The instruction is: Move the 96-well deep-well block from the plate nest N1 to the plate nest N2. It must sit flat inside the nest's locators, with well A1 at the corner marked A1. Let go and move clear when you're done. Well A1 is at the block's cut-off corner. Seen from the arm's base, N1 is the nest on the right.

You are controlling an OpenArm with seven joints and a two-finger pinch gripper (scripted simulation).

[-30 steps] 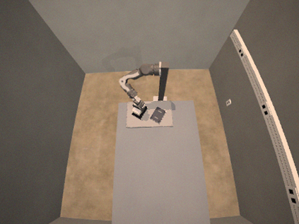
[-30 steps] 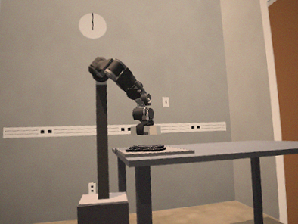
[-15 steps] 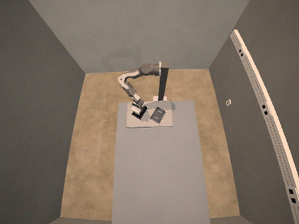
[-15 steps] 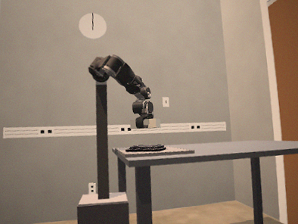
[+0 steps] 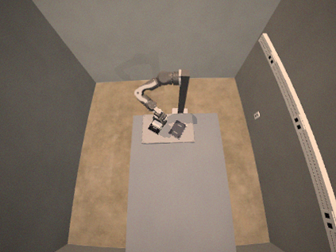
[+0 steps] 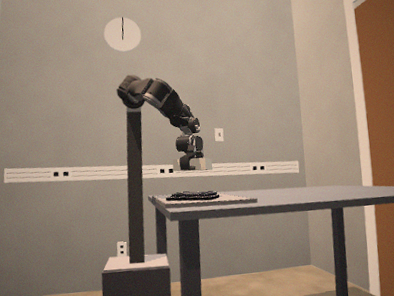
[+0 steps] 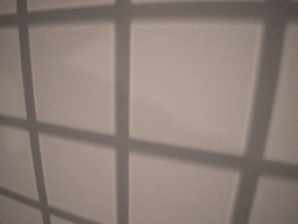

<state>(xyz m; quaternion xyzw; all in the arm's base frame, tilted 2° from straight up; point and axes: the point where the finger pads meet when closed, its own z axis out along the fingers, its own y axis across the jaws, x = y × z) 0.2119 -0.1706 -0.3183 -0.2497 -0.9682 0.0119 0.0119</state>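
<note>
Right now the A1 mark is 5 cm behind my hand, 4 cm to the left of it and 10 cm below it. Also, from my hand: white 96-well deep-well block 2 cm above; plate nest 1 cm behind, 4 cm to the right, 10 cm below.
</note>
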